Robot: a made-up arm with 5 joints.
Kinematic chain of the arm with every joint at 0, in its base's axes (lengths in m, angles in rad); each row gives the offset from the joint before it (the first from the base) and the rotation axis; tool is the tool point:
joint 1: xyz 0 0 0.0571 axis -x
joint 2: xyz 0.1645 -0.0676 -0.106 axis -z
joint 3: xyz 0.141 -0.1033 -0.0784 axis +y
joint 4: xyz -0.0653 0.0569 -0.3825 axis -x
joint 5: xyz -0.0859 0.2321 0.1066 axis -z
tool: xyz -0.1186 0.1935 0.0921
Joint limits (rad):
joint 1: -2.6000..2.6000
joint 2: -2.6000..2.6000
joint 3: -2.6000..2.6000
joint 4: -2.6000..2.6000
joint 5: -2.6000..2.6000
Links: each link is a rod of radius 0.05 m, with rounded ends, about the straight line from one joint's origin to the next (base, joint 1, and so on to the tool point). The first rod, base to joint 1, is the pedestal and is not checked.
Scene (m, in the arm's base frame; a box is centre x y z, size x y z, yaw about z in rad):
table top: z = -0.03
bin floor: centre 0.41 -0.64 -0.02 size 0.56 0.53 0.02 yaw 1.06
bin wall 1: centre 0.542 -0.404 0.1 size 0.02 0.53 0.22 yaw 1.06
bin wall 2: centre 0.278 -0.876 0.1 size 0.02 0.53 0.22 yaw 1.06
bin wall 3: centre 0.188 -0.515 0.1 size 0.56 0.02 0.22 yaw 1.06
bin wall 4: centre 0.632 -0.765 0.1 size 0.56 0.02 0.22 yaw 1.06
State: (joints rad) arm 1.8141 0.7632 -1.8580 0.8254 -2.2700
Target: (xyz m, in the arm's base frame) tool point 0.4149 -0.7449 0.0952
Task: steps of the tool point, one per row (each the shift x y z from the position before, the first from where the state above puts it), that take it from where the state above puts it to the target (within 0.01 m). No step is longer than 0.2 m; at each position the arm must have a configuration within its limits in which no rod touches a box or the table.
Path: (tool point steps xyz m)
1: 0.0062 -0.1459 -0.0310
2: -0.0222 -0.1418 -0.0689
3: -0.0530 -0.1235 -0.1030
4: -0.0851 -0.0912 -0.1292

